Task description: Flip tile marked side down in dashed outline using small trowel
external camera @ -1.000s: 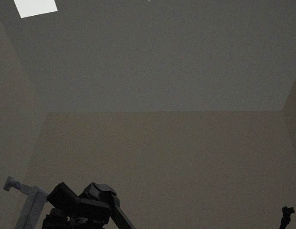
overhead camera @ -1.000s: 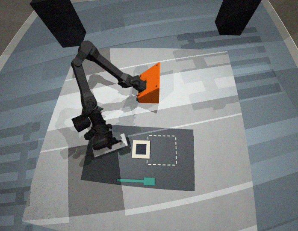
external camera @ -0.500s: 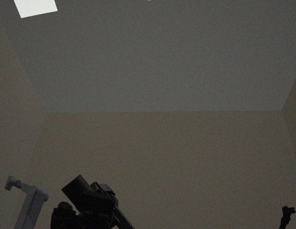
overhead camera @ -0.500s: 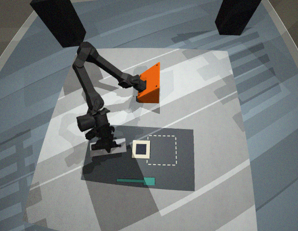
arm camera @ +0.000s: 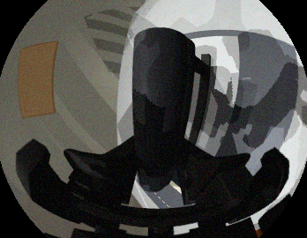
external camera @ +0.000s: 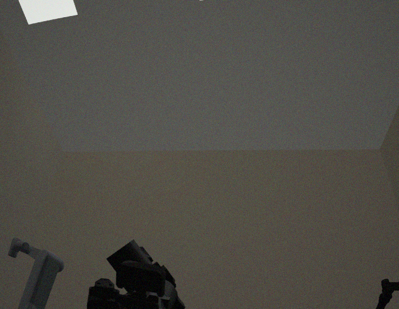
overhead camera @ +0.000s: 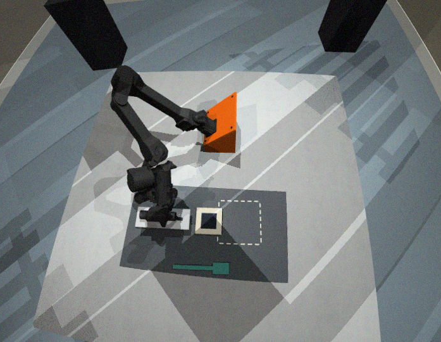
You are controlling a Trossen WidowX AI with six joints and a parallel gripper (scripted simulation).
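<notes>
Now: the tile 2 cm behind my gripper tip, 15 cm to the left of it and 9 cm below it. From my gripper tip the other things lie so: teal flat tool (15 cm ahead, 14 cm to the left, 9 cm below); dark mat (1 cm ahead, 13 cm to the left, 11 cm below).
</notes>
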